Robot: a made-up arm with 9 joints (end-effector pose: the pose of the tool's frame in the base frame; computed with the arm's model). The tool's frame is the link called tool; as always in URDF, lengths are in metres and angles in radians.
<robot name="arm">
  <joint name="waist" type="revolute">
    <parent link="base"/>
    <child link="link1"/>
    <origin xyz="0 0 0.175" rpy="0 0 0"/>
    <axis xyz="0 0 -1"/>
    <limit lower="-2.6" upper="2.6"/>
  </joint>
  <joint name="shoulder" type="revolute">
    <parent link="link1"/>
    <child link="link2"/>
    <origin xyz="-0.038 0.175 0.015" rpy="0 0 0"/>
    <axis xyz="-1 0 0"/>
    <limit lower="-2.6" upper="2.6"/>
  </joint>
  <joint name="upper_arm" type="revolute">
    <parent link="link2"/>
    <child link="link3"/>
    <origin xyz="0.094 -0.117 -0.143" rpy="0 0 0"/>
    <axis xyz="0 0 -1"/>
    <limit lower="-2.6" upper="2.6"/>
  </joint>
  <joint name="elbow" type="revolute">
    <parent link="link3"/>
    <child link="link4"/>
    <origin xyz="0.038 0.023 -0.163" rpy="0 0 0"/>
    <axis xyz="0 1 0"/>
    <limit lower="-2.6" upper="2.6"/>
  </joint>
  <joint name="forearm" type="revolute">
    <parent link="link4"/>
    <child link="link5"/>
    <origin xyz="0.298 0.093 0.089" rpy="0 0 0"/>
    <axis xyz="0 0 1"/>
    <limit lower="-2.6" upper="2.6"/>
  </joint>
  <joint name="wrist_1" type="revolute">
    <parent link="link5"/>
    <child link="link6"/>
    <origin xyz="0.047 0.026 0.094" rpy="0 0 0"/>
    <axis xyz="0 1 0"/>
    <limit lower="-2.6" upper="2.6"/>
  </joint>
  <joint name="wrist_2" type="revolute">
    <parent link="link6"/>
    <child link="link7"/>
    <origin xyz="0.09 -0.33 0.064" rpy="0 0 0"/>
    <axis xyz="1 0 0"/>
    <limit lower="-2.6" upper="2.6"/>
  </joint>
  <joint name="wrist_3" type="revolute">
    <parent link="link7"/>
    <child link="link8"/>
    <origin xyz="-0.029 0.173 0.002" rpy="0 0 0"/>
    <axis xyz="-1 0 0"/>
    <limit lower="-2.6" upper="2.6"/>
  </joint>
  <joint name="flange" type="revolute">
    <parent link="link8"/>
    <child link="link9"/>
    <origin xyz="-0.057 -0.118 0.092" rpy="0 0 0"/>
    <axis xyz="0 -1 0"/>
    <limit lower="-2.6" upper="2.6"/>
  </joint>
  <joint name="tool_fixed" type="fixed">
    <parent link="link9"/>
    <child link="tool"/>
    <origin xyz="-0.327 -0.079 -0.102" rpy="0 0 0"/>
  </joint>
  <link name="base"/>
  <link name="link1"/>
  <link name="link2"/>
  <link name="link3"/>
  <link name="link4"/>
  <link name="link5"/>
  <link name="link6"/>
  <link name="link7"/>
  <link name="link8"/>
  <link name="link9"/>
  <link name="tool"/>
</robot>
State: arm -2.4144 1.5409 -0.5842 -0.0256 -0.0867 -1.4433 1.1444 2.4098 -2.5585
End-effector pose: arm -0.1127 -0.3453 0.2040 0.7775 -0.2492 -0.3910 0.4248
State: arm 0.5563 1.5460 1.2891 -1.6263 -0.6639 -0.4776 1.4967 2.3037 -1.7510
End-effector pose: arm -0.0433 -0.1694 -0.4584 0.4052 -0.2700 -0.7119 -0.5061
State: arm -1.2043 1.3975 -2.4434 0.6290 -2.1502 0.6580 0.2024 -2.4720 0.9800
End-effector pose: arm -0.1688 -0.3085 -0.1329 0.8307 0.4586 -0.2117 0.2342
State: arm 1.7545 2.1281 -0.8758 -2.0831 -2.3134 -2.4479 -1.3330 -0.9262 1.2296
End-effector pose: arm -0.3419 0.3661 0.5957 0.4755 0.7967 0.2528 -0.2743
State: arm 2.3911 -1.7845 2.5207 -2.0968 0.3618 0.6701 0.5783 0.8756 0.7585
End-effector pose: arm -0.0087 -0.3157 0.5684 0.0810 0.1284 0.5157 -0.8432
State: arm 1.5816 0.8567 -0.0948 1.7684 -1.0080 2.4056 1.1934 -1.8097 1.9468
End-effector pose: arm -0.3773 0.2113 -0.0899 0.5756 0.5537 -0.3344 -0.5004
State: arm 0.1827 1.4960 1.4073 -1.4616 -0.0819 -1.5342 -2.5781 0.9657 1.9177
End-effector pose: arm -0.0380 0.2127 0.0004 0.5699 0.2582 -0.1631 0.7629
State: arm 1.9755 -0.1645 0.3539 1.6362 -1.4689 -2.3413 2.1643 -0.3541 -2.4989
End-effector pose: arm -0.2854 -0.4773 -0.0391 0.5966 0.6525 0.4307 0.1810
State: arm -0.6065 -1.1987 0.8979 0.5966 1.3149 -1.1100 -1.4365 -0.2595 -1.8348
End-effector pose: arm 0.0982 0.3060 -0.2804 0.6102 0.2816 0.6959 0.2533
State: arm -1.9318 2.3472 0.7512 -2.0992 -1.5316 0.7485 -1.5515 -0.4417 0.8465
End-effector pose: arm 0.2601 0.2520 0.6476 0.2613 -0.4187 0.8320 -0.2533
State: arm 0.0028 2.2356 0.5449 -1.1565 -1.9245 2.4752 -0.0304 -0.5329 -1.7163
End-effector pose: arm 0.0407 -0.2317 0.6261 0.5653 0.2026 0.7966 0.0694
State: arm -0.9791 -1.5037 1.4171 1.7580 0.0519 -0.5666 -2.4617 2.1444 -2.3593
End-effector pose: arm -1.2909 0.1215 -0.0388 0.6007 -0.7783 -0.1572 -0.0934
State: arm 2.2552 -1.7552 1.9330 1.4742 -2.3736 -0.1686 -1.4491 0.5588 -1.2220
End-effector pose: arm 0.7074 -0.7222 0.0390 0.3215 -0.1837 0.5844 0.7221
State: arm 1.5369 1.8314 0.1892 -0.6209 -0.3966 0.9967 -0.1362 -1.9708 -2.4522
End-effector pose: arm -0.0538 -0.1664 0.6841 0.4879 0.6667 0.4702 -0.3104
